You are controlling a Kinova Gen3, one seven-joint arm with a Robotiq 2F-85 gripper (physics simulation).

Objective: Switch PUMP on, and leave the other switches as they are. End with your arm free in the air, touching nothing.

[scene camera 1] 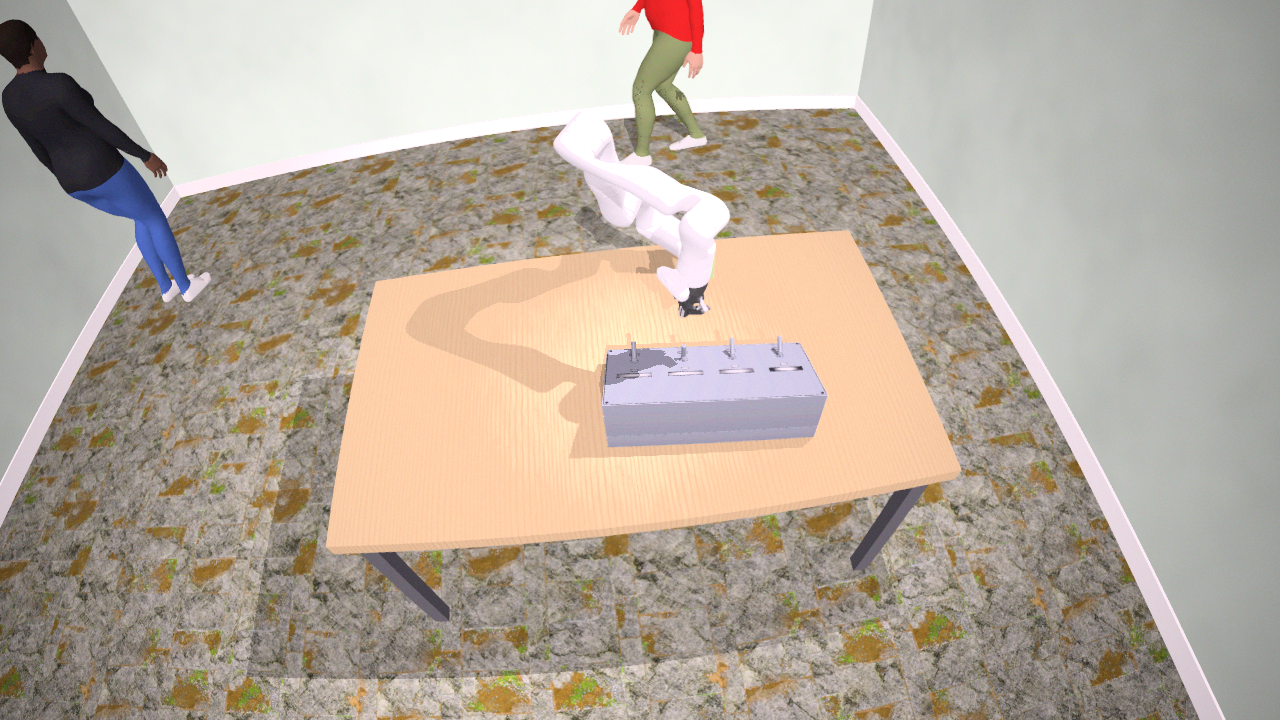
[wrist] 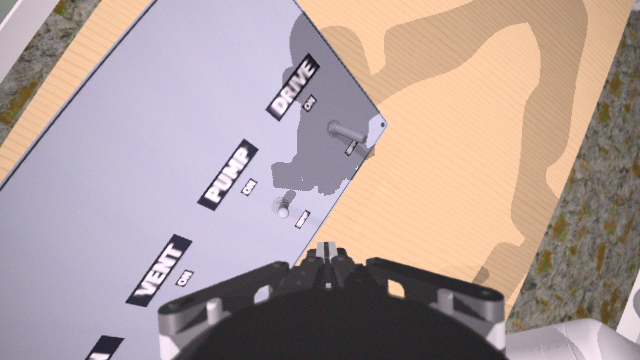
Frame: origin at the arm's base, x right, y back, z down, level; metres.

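Where they show: gripper, fingertip midpoint: (scene camera 1: 683, 314) (wrist: 326, 254).
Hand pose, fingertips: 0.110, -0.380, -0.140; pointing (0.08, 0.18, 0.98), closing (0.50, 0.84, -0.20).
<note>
After its pixels a point has its place, as x, y, z.
The grey switch box (scene camera 1: 716, 420) @[0.075, -0.614, -0.032] (wrist: 125, 130) @[0.119, -0.571, -0.092] stands on the table. The PUMP lever (scene camera 1: 683, 352) @[0.116, -0.422, -0.053] (wrist: 283, 211) @[0.116, -0.418, -0.074] looks shorter than its neighbours in the scene view and leans toward its ON label (wrist: 249, 187) @[0.120, -0.462, -0.044], away from its OFF label (wrist: 302, 219) @[0.110, -0.385, -0.008]. The DRIVE lever (scene camera 1: 633, 351) @[0.233, -0.395, -0.048] (wrist: 348, 132) @[0.230, -0.392, -0.050] leans to its OFF side. The VENT lever (scene camera 1: 732, 348) @[-0.005, -0.424, -0.046] and the end lever (scene camera 1: 779, 346) @[-0.122, -0.438, -0.046] stand like DRIVE in the scene view; my gripper hides them in the wrist view. My gripper (scene camera 1: 693, 312) @[0.110, -0.380, -0.139] (wrist: 326, 254) @[0.110, -0.380, -0.139] is shut and empty, behind the box's back edge, apart from the levers.
The wooden table (scene camera 1: 465, 447) @[0.676, -0.534, 0.066] (wrist: 425, 165) @[0.293, -0.211, 0.067] carries the box right of its middle. My white arm reaches over the table's back edge. A person in red (scene camera 1: 673, 22) stands behind the arm, and a person in black (scene camera 1: 67, 129) stands at the far left, away from the table.
</note>
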